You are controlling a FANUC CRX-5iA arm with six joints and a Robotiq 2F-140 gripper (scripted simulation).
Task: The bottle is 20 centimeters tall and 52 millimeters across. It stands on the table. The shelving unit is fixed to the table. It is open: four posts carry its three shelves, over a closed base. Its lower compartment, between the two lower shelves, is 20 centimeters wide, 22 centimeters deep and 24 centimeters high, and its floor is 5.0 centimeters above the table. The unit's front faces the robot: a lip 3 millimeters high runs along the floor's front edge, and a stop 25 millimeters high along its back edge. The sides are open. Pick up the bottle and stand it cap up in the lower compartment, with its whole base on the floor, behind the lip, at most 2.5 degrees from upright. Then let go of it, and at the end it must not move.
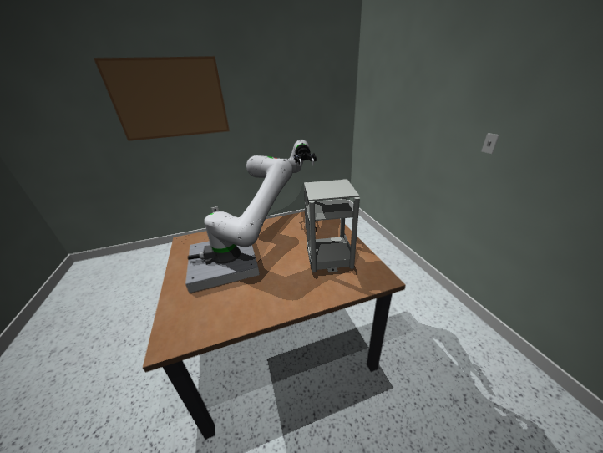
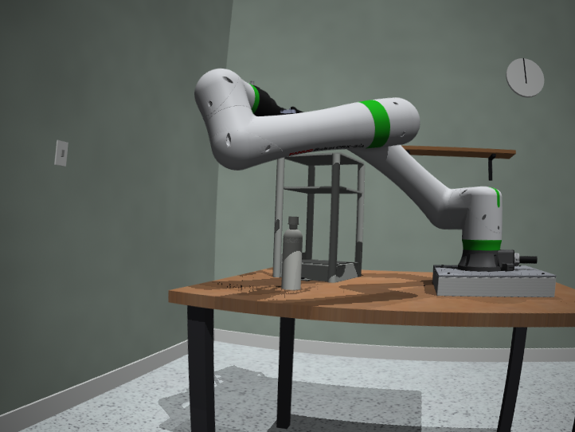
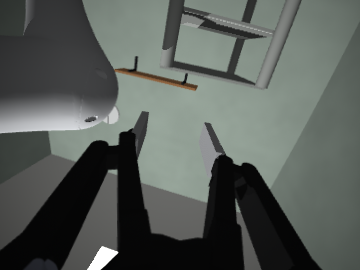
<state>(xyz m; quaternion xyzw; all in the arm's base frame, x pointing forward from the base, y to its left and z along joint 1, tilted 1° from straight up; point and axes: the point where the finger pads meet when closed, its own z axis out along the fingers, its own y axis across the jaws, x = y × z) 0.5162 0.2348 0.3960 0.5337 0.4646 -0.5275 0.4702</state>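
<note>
Now: the bottle 32 cm below my hand. From my hand the other things lie so: shelving unit 33 cm to the right, 24 cm below, 3 cm ahead.
</note>
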